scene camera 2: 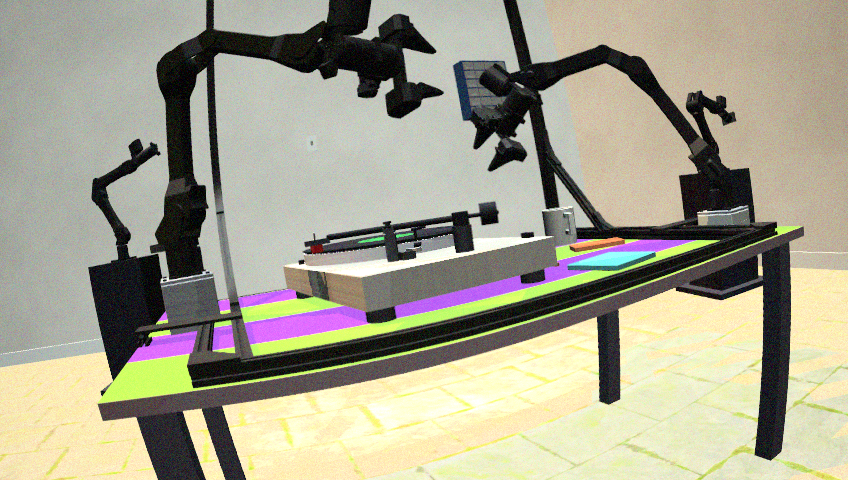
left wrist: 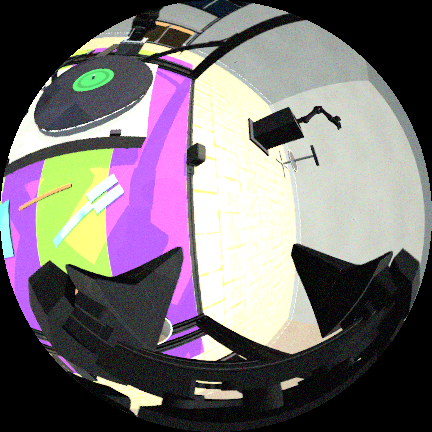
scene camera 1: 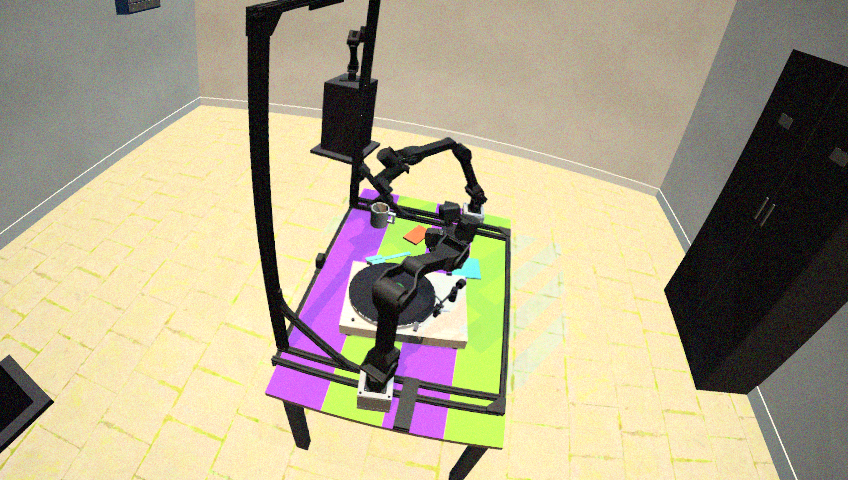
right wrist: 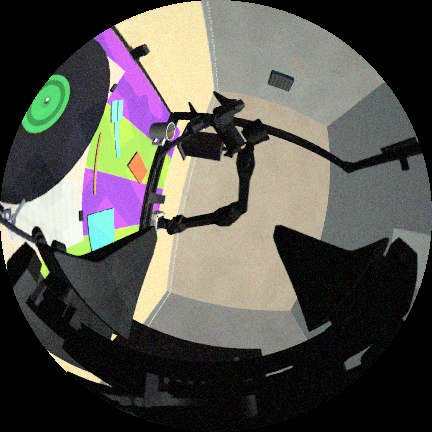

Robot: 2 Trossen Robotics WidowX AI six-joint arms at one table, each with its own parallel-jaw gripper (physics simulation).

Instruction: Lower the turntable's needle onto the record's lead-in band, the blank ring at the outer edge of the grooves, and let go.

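Where they show: left gripper, between the fingertips: [scene camera 2: 481, 159] [left wrist: 239, 252] [scene camera 1: 359, 197] [right wrist: 200, 95]; right gripper, between the fingertips: [scene camera 2: 438, 72] [scene camera 1: 444, 220] [right wrist: 215, 232]; left arm's base, origin of its link: [scene camera 2: 723, 209] [scene camera 1: 474, 209] [right wrist: 159, 221]; right arm's base, origin of its link: [scene camera 2: 185, 276] [scene camera 1: 376, 383].
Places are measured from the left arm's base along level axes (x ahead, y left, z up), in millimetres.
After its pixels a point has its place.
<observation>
The turntable [scene camera 1: 443, 337] @(z 17, x 801, y -146 mm) [scene camera 2: 446, 270] @(z 2, x 686, y -65 mm) stands on the striped table with its black record [scene camera 1: 365, 291] @(z 44, x 665, y -421 mm) [left wrist: 60, 107] [right wrist: 87, 75] on the platter. Its tonearm [scene camera 2: 428, 221] @(z 67, x 662, y -140 mm) has the counterweight [scene camera 1: 460, 283] @(z 79, x 599, y -99 mm) [scene camera 2: 487, 212] @(z 68, x 597, y -83 mm) at one end and a red-marked headshell [scene camera 2: 316, 248] @(z 52, x 807, y -237 mm) at the other, by the record's edge. Whether the needle touches the record is too small to tell. My left gripper [scene camera 2: 484, 155] @(z 176, x 301, y -507 mm) [left wrist: 239, 252] @(z 176, x 301, y -507 mm) is open and empty, high above the table beyond the turntable. My right gripper [scene camera 2: 438, 72] @(z 313, x 568, y -198 mm) is open and empty, high above the turntable, apart from the tonearm.
A grey mug [scene camera 1: 379, 215] @(z 26, x 193, y -427 mm) [scene camera 2: 556, 224] @(z 3, x 184, y -406 mm) [right wrist: 160, 131] @(z 13, x 188, y -412 mm), an orange block [scene camera 1: 415, 234] @(z -39, x 206, y -263 mm) [scene camera 2: 596, 244] @(z -39, x 226, y -230 mm), a cyan slab [scene camera 1: 467, 268] @(z -39, x 381, y -40 mm) [scene camera 2: 612, 260] @(z -39, x 394, y -28 mm), a light blue forked piece [left wrist: 72, 225] @(z -44, x 350, y -335 mm) [right wrist: 117, 125] @(z -42, x 372, y -371 mm) and a thin orange stick [left wrist: 45, 197] @(z -44, x 413, y -260 mm) lie beyond the turntable. A tall black frame post [scene camera 1: 260, 148] @(z 681, x 913, y -660 mm) stands at the table's left.
</observation>
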